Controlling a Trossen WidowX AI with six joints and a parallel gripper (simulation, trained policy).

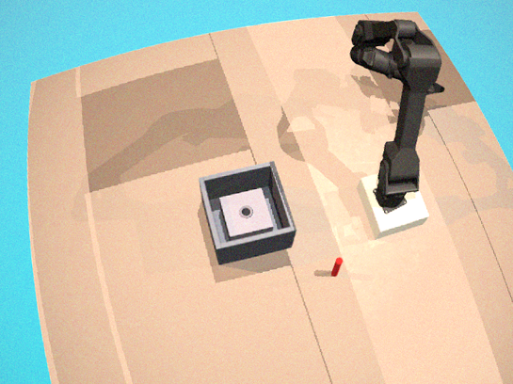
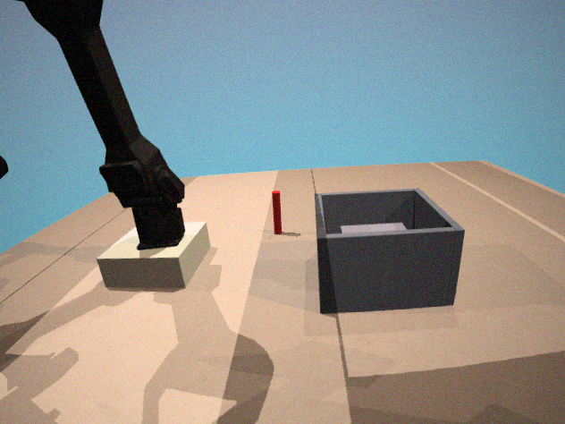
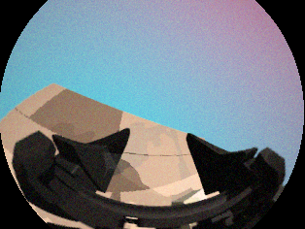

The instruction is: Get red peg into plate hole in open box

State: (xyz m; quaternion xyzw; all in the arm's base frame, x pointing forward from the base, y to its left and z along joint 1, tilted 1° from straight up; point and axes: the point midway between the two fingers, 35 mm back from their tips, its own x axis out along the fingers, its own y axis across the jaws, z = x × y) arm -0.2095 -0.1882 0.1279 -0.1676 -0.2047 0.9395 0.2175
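Now: the red peg 430 mm ahead of my gripper tip, 260 mm to the left of it and 130 mm below it. Also, from my gripper tip: dark grey box (550 mm ahead, 140 mm below, 70 mm to the left); light grey plate (550 mm ahead, 120 mm below, 70 mm to the left).
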